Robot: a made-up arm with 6 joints. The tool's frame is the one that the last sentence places.
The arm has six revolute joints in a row. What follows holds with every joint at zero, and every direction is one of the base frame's. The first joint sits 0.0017 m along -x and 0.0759 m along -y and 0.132 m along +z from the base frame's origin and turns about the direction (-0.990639, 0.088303, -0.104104), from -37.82 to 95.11 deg. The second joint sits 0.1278 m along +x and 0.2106 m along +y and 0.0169 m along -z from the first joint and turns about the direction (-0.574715, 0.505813, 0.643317), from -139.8 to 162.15 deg. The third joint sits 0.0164 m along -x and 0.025 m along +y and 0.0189 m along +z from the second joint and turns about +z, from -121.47 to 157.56 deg. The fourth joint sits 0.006 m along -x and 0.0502 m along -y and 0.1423 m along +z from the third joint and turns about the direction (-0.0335, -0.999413, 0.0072), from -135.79 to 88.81 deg. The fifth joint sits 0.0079 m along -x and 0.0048 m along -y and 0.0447 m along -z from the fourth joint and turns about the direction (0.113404, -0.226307, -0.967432), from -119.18 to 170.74 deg. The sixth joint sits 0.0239 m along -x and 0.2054 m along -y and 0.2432 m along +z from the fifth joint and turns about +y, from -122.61 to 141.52 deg. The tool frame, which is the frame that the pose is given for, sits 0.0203 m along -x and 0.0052 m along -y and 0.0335 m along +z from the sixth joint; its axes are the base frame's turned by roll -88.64, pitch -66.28 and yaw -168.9 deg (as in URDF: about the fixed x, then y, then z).
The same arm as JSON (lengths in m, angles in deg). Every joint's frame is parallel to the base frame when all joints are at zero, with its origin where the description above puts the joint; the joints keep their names.
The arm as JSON. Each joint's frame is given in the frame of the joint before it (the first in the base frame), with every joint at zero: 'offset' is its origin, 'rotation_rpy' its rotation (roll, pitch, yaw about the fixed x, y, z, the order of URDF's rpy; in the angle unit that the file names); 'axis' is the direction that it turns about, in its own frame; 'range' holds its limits. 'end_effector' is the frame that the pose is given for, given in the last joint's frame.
{"length_unit": "m", "angle_unit": "deg", "chain": [{"id": "joint 1", "offset": [-0.0017, -0.0759, 0.132], "rotation_rpy": [0.0, 0.0, 0.0], "axis": [-0.990639, 0.088303, -0.104104], "range": [-37.82, 95.11]}, {"id": "joint 2", "offset": [0.1278, 0.2106, -0.0169], "rotation_rpy": [0.0, 0.0, 0.0], "axis": [-0.574715, 0.505813, 0.643317], "range": [-139.8, 162.15]}, {"id": "joint 3", "offset": [-0.0164, 0.025, 0.0189], "rotation_rpy": [0.0, 0.0, 0.0], "axis": [0.0, 0.0, 1.0], "range": [-121.47, 157.56]}, {"id": "joint 4", "offset": [-0.006, -0.0502, 0.1423], "rotation_rpy": [0.0, 0.0, 0.0], "axis": [-0.0335, -0.999413, 0.0072], "range": [-135.79, 88.81]}, {"id": "joint 5", "offset": [-0.0079, -0.0048, -0.0447], "rotation_rpy": [0.0, 0.0, 0.0], "axis": [0.113404, -0.226307, -0.967432], "range": [-119.18, 170.74]}, {"id": "joint 6", "offset": [-0.0239, -0.2054, 0.2432], "rotation_rpy": [0.0, 0.0, 0.0], "axis": [0.0, 1.0, 0.0], "range": [-122.61, 141.52]}], "end_effector": {"offset": [-0.0203, -0.0052, 0.0335], "rotation_rpy": [-88.64, -66.28, -168.9]}}
